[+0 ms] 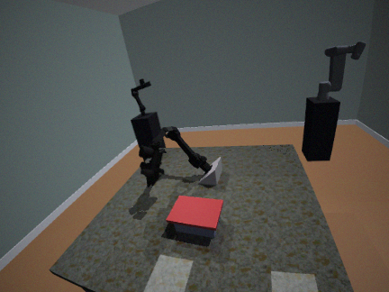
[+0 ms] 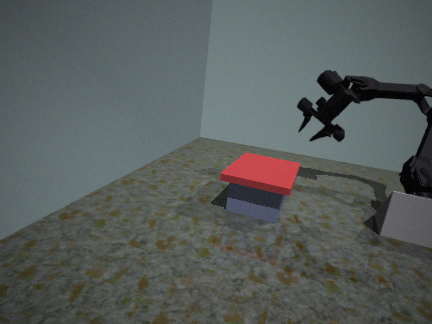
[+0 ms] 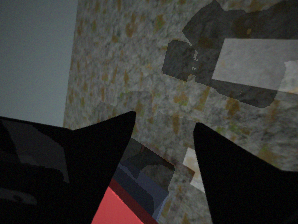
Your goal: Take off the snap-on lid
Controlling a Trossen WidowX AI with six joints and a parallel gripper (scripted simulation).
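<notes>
The lid is 90 mm ahead of my gripper tip, 280 mm to the left of it and 60 mm below it. Also, from my gripper tip: storage box: 90 mm ahead, 280 mm to the left, 110 mm below.
</notes>
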